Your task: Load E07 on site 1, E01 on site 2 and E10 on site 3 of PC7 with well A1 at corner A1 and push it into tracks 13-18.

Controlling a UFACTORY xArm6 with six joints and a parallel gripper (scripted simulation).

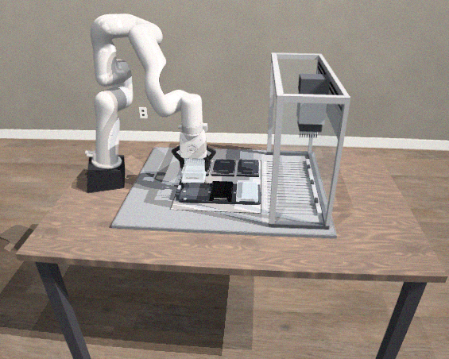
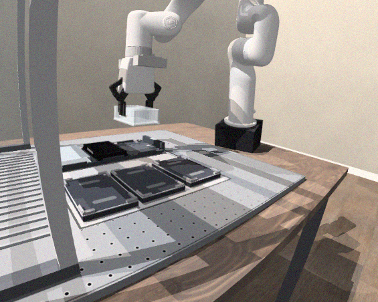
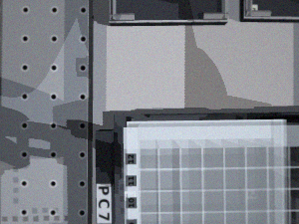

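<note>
Now: the dark carrier PC7 10 cm ahead of my hand, 1 cm to the right of it and 11 cm below it. The rest, counted from my hand: deep-well block E07: 1 cm below; black 96-well plate E01: 10 cm ahead, 1 cm to the right, 10 cm below; corner mark: 7 cm ahead, 14 cm to the left, 11 cm below.
</note>
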